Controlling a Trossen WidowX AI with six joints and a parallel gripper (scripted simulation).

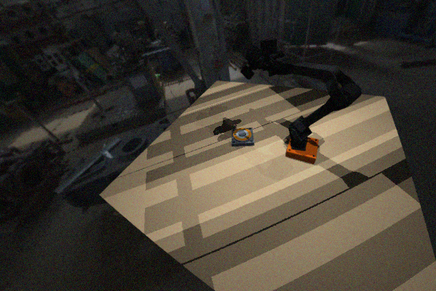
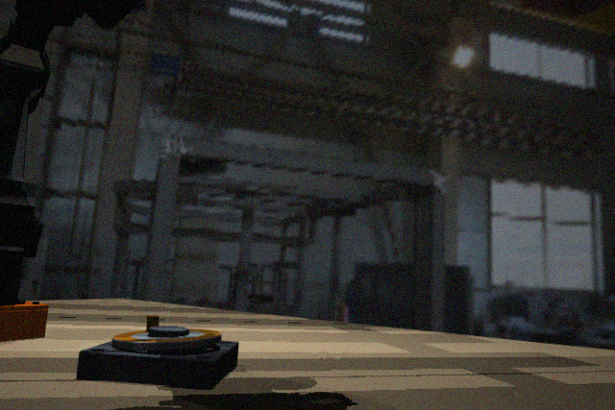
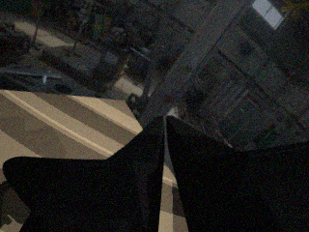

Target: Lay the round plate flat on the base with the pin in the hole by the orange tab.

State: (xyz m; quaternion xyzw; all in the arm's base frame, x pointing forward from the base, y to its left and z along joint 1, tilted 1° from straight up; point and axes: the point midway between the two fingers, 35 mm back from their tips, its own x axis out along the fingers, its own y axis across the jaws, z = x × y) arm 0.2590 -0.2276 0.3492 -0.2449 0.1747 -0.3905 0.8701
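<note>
The round plate lies 35 cm below my gripper tip, 23 cm to the left of it and 1 cm behind it. From my gripper tip the other things lie so: dark square base: 36 cm below, 22 cm to the left, 1 cm ahead.
</note>
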